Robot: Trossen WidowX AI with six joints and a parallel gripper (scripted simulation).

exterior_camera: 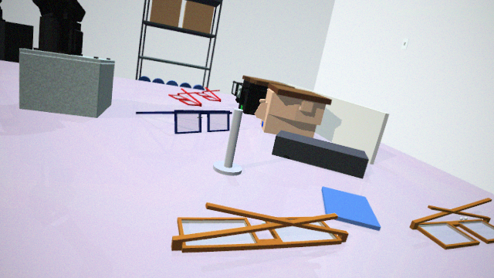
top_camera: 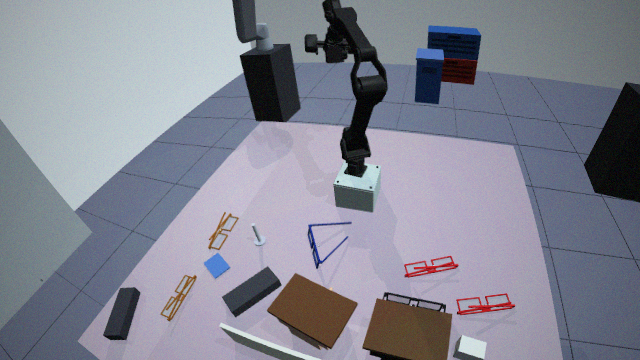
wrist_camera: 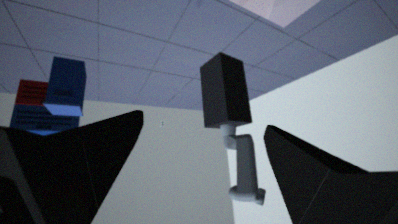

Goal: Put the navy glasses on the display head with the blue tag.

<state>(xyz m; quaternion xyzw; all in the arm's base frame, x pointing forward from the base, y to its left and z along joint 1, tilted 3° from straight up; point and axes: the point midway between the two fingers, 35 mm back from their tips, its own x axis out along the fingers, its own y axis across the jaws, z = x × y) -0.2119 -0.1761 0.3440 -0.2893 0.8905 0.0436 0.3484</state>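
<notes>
My gripper tip is 560 mm short of the white post, 40 mm to the left of it and 400 mm above it. From my gripper tip the other things lie so: white panel (840 mm ahead, 390 mm to the left, 370 mm below); then blue tag (710 mm ahead, 120 mm to the right, 430 mm below); then display head (720 mm ahead, 270 mm to the left, 370 mm below).
</notes>
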